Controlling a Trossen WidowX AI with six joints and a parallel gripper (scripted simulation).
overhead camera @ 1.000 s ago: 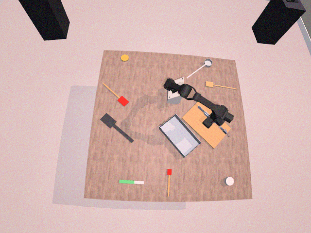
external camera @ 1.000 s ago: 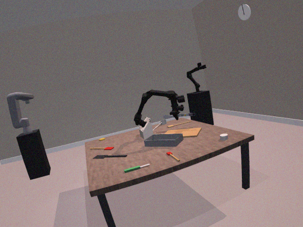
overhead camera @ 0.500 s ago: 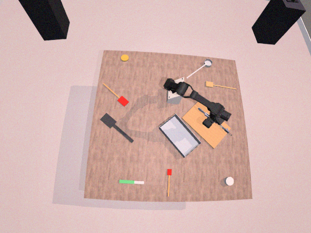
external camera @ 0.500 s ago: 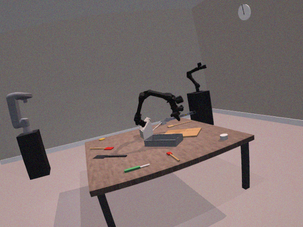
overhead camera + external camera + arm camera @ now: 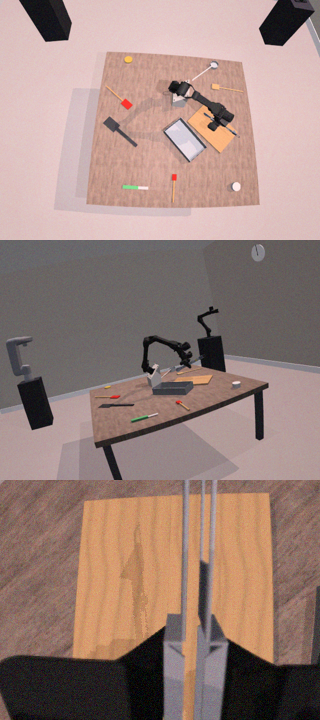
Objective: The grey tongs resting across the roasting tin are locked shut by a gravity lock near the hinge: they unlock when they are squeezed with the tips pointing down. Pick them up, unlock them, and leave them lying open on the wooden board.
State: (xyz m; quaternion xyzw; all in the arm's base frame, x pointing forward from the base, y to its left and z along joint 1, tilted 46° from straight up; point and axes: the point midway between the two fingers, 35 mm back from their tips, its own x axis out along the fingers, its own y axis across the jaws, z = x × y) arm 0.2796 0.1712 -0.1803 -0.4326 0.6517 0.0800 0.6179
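Now: gripper tip 1 cm past the tong arm, 1 cm to the left of it and 4 cm below it. The rest, counted from my gripper tip: grey roasting tin 7 cm ahead, 24 cm to the right, 11 cm below; then board 3 cm behind, 13 cm below; then black lock piece 5 cm ahead, 4 cm to the left, 7 cm above.
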